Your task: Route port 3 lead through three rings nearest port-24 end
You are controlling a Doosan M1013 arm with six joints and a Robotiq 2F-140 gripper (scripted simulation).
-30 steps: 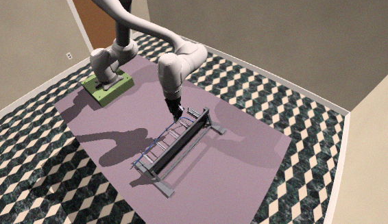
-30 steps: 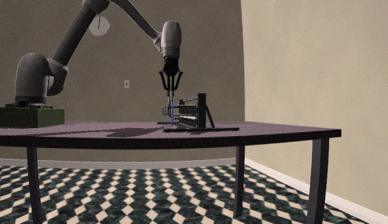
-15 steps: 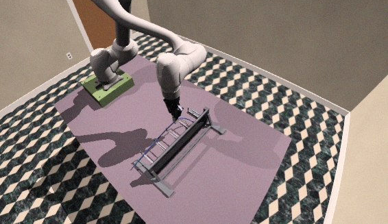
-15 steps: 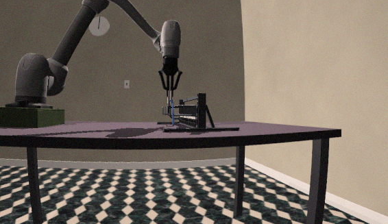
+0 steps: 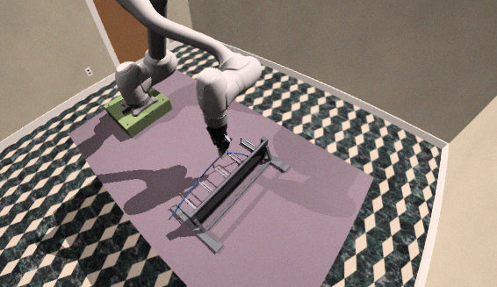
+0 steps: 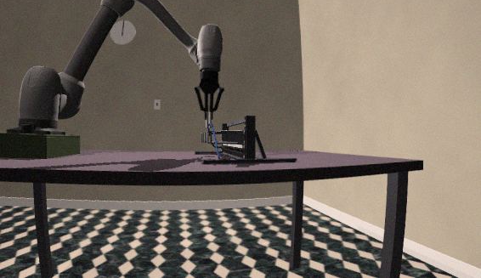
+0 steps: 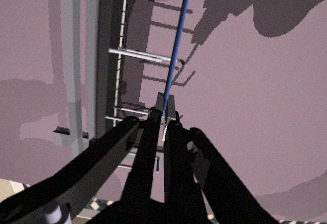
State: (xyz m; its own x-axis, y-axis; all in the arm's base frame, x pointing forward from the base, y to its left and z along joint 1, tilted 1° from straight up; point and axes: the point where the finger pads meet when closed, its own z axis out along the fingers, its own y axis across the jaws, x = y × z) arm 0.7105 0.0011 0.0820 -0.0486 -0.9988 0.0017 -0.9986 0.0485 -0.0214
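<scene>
The rack is 10 cm ahead of my hand, 6 cm to the right of it and 8 cm below it.
</scene>
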